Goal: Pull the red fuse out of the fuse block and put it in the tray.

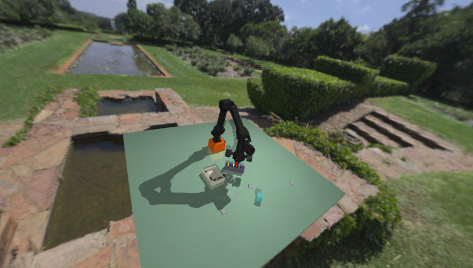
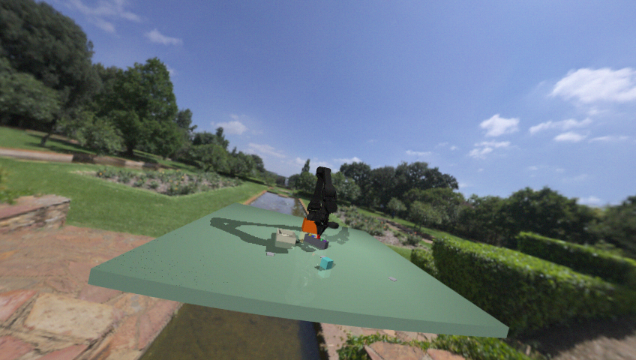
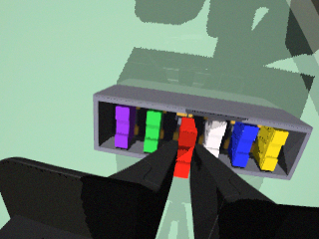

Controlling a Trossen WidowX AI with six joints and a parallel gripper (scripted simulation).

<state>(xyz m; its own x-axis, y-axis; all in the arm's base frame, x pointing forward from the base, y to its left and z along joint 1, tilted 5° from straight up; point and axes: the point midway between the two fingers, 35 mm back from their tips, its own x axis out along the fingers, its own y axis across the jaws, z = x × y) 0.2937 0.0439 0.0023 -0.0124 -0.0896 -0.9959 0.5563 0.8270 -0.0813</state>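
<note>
Right now my gripper tip is 1 cm past the white fuse, 2 cm to the left of it and 3 cm above it. Round my gripper tip: blue fuse (2 cm behind, 3 cm to the right, 3 cm below); red fuse (1 cm below); green fuse (1 cm ahead, 2 cm to the left, 3 cm below).
</note>
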